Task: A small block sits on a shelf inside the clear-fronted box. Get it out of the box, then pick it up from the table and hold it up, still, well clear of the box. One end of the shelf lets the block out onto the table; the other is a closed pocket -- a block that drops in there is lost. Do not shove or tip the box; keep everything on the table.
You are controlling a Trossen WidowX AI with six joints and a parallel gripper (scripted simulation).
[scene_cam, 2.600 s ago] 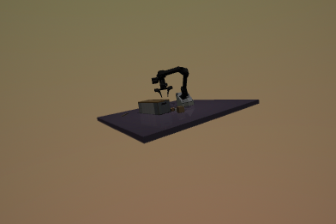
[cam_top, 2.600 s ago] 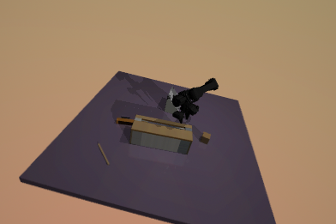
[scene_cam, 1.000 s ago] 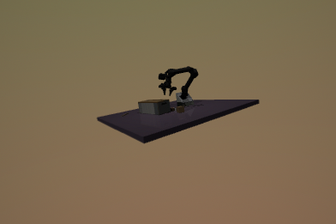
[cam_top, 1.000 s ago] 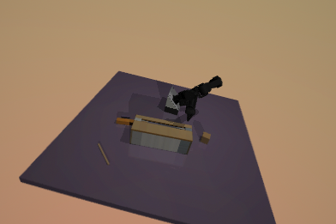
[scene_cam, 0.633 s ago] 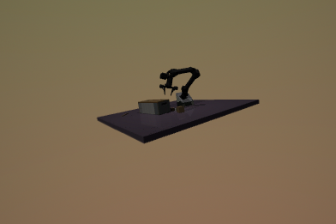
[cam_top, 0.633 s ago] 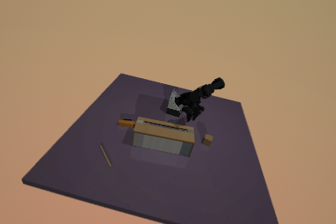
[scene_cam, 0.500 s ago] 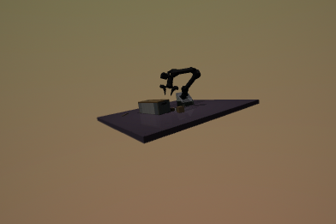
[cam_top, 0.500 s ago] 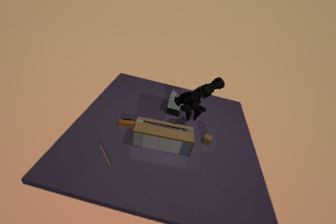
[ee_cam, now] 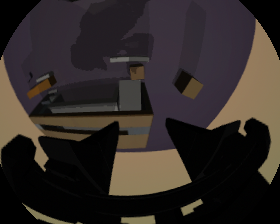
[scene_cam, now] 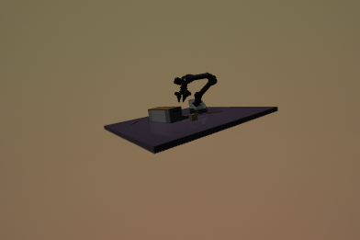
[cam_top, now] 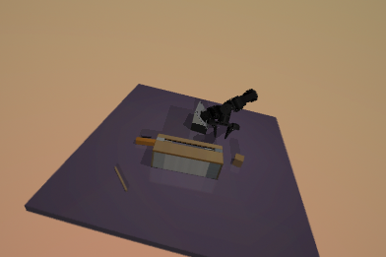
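My gripper tip is now 150 mm above the small brown block and 20 mm past it. The rest, counted from my gripper tip: thin tan stick (480 mm to the right, 290 mm ahead, 160 mm below); orange rod (380 mm to the right, 150 mm below, 10 mm behind).
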